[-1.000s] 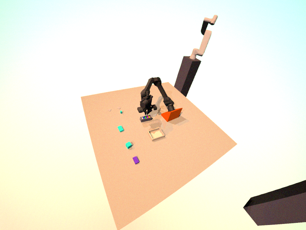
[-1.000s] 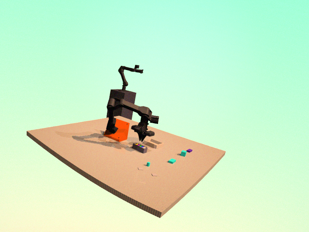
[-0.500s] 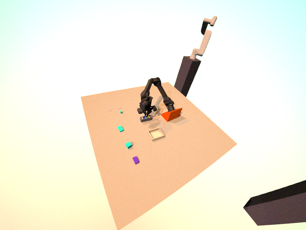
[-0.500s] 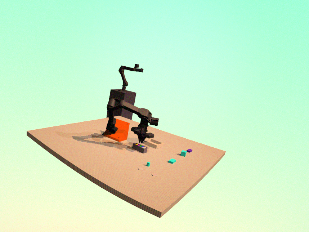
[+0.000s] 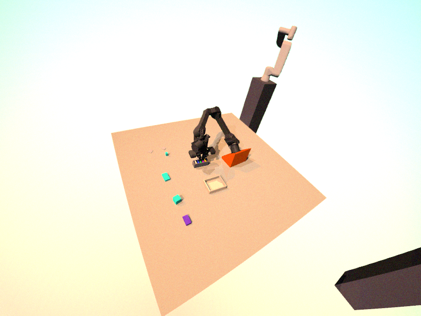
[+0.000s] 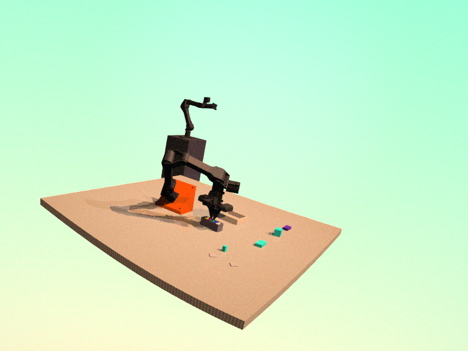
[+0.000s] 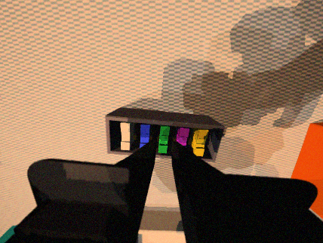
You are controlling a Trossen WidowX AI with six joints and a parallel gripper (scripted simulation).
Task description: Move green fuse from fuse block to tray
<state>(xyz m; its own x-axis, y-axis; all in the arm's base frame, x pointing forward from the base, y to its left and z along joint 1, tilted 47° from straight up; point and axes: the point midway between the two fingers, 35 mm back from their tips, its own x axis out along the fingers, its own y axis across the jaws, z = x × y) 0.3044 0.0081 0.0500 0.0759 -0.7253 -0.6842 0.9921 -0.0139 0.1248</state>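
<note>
Right now my gripper tip is 21 cm to the right of the shallow tan tray and 4 cm above it. Also, from my gripper tip: teal cube: 20 cm ahead, 18 cm to the right, 3 cm below; purple block: 27 cm ahead, 36 cm to the left, 4 cm below.
</note>
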